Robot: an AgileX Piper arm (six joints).
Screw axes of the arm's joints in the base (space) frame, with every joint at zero. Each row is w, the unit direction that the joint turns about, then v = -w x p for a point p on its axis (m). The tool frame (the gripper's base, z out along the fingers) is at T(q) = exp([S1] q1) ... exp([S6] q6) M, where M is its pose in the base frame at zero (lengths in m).
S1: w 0 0 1 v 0 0 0
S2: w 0 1 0 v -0.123 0 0
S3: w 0 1 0 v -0.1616 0 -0.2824
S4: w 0.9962 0 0.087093 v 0 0.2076 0
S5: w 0 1 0 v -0.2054 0 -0.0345
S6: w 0.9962 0 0.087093 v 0 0.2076 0
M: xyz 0.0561 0 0.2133 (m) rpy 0 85.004 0 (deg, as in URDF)
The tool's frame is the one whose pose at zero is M.
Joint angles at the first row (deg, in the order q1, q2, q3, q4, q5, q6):
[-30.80 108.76 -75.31 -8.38 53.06 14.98]
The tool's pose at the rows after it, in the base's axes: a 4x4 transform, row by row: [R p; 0 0 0 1], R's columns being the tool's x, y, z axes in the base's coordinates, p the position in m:
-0.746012, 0.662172, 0.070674, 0.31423; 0.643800, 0.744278, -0.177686, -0.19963; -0.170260, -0.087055, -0.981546, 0.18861; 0, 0, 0, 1
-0.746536, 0.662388, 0.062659, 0.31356; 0.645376, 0.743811, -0.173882, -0.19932; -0.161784, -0.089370, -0.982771, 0.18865; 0, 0, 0, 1
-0.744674, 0.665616, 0.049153, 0.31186; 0.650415, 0.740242, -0.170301, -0.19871; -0.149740, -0.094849, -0.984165, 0.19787; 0, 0, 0, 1
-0.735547, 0.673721, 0.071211, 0.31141; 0.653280, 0.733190, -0.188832, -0.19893; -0.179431, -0.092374, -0.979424, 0.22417; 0, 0, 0, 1
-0.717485, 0.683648, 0.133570, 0.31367; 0.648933, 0.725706, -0.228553, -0.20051; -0.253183, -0.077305, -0.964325, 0.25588; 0, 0, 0, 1
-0.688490, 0.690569, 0.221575, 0.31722; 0.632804, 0.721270, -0.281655, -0.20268; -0.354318, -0.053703, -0.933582, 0.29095; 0, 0, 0, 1
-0.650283, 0.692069, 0.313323, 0.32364; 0.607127, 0.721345, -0.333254, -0.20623; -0.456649, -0.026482, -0.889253, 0.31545; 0, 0, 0, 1
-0.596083, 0.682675, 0.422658, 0.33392; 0.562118, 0.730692, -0.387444, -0.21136; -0.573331, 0.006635, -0.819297, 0.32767; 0, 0, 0, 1
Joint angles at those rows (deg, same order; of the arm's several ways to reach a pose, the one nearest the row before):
[-30.80 108.76 -75.31 -8.38 53.06 14.97]
[-30.80 108.76 -75.35 -8.38 53.61 14.97]
[-30.80 107.94 -76.38 -8.38 56.23 14.98]
[-30.80 105.69 -79.25 -8.38 59.66 14.98]
[-30.80 103.48 -83.15 -8.38 61.42 15.08]
[-30.80 101.61 -87.94 -8.38 61.87 15.08]
[-30.80 101.03 -91.81 -8.38 59.73 15.20]
[-30.80 101.14 -93.30 -8.38 53.03 15.36]

